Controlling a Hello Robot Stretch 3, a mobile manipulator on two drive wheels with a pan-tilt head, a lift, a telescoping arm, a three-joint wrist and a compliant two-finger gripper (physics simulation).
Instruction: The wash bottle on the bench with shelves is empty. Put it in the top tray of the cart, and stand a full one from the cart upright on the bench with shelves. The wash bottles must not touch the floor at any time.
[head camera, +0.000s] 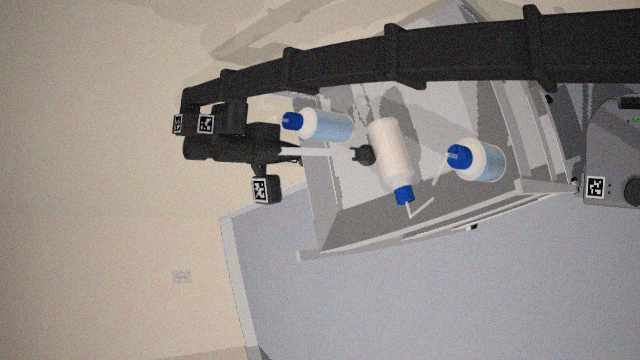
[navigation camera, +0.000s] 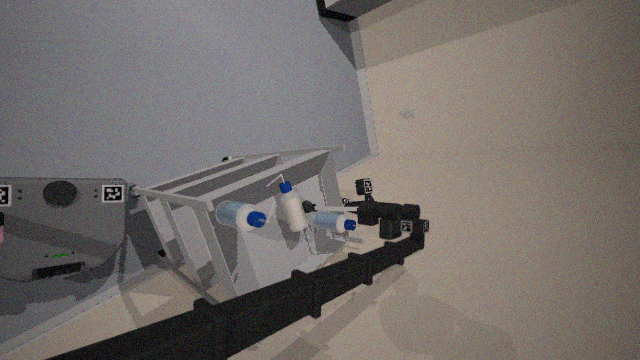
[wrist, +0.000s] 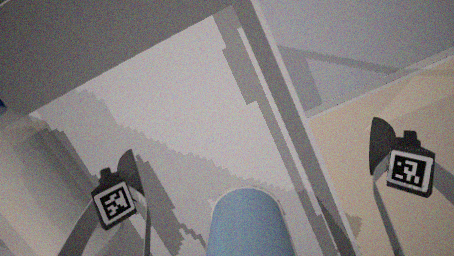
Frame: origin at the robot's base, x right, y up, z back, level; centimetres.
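Where they show: gripper, fingertip midpoint: (head camera: 339, 156) (navigation camera: 320, 203); robot's base, link origin: (head camera: 634, 191) (navigation camera: 60, 191).
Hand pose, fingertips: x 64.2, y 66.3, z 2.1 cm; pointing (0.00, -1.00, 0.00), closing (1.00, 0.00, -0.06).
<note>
Things, the pixels of their top centre, and the offset from my fingertips. "*": a spot on its surface instead.
- cart, surface spot: (head camera: 313, 220) (navigation camera: 335, 168) * dx -1.0, dy +6.8, dz -12.1 cm
- full bottle with blue liquid, top centre: (head camera: 270, 119) (navigation camera: 363, 226) dx +0.2, dy +17.4, dz +5.6 cm
- full bottle, top centre: (head camera: 441, 160) (navigation camera: 270, 217) dx -34.1, dy +17.4, dz -0.4 cm
The cart (head camera: 310, 220) (navigation camera: 332, 167) holds three wash bottles in its top tray. The empty bottle, all white with a blue cap (head camera: 392, 150) (navigation camera: 292, 209), lies on its side in the middle. A full bottle with blue liquid (head camera: 332, 125) (navigation camera: 327, 221) (wrist: 250, 225) stands upright near one tray end. Another full bottle (head camera: 489, 162) (navigation camera: 231, 214) stands upright at the other end. My gripper (head camera: 332, 156) (navigation camera: 327, 205) (wrist: 251, 153) is open and empty. Its fingers are apart on either side of the first full bottle's line, one beside the empty bottle; contact cannot be told. The bench with shelves does not show.
My arm (head camera: 450, 50) (navigation camera: 280, 295) reaches across above the cart. My base (head camera: 607, 155) (navigation camera: 60, 225) is near the cart's other end. A wall (head camera: 100, 200) (navigation camera: 500, 150) runs behind the gripper side. A dark-edged piece of furniture (navigation camera: 345, 7) shows at the top of the navigation view.
</note>
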